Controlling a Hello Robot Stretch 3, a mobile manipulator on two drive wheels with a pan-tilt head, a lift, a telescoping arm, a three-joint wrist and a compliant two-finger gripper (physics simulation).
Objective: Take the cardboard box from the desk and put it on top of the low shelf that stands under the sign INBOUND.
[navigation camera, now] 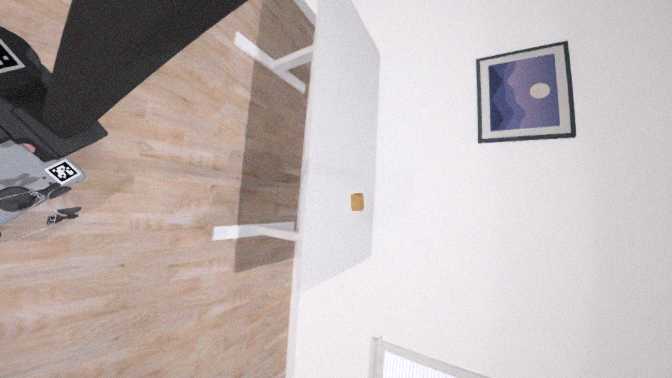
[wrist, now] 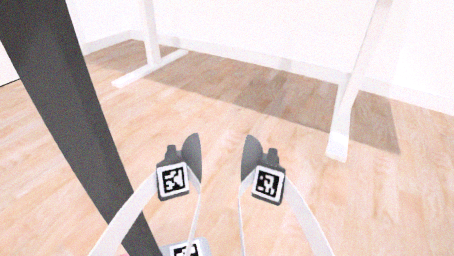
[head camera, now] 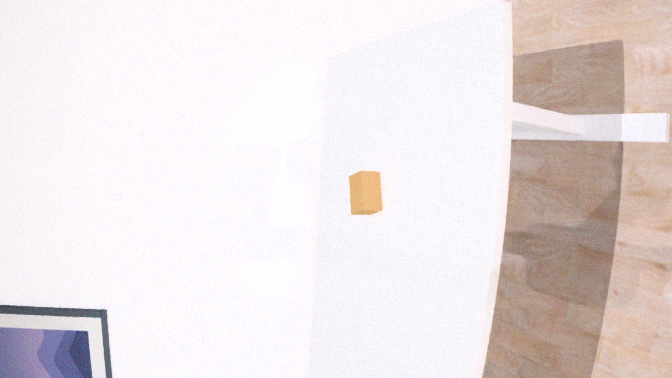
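Seen in the pictures: gripper, fingertip midpoint: [navigation camera: 75, 197] [wrist: 222, 151]; robot's base at its link origin: [navigation camera: 15, 196].
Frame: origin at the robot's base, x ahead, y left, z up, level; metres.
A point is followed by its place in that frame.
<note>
The cardboard box [head camera: 366, 192] @(x 0.706, y 0.813, z 0.759 m) [navigation camera: 357, 202] @(x 0.706, y 0.814, z 0.760 m) is a small orange-brown block on the white desk [head camera: 410, 300] @(x 0.443, y 0.845, z 0.720 m) [navigation camera: 340, 125] @(x 0.316, y 0.959, z 0.720 m). It sits towards the desk's wall side; the head and navigation views are turned sideways. My gripper [wrist: 222, 151] @(x 0.053, y 0.084, z 0.483 m) is open, with bare floor seen between its fingertips in the wrist view. It is low in front of the desk, well apart from the box, and also shows at the left of the navigation view [navigation camera: 65, 202] @(x 0.060, y 0.057, z 0.510 m). The low shelf and the sign INBOUND do not show in the current views.
White desk legs [head camera: 600, 127] [navigation camera: 255, 231] [wrist: 340, 120] reach down to feet on the wooden floor. A framed picture [head camera: 104, 340] @(x 0.627, y 1.438, z 1.366 m) [navigation camera: 525, 92] @(x 0.498, y 1.569, z 1.591 m) hangs on the wall. A pale frame [navigation camera: 377, 355] @(x 1.675, y 0.352, z 0.816 m) shows at the navigation view's bottom. A dark robot bar [wrist: 60, 100] @(x -0.064, y 0.116, z 0.533 m) crosses the wrist view's left.
</note>
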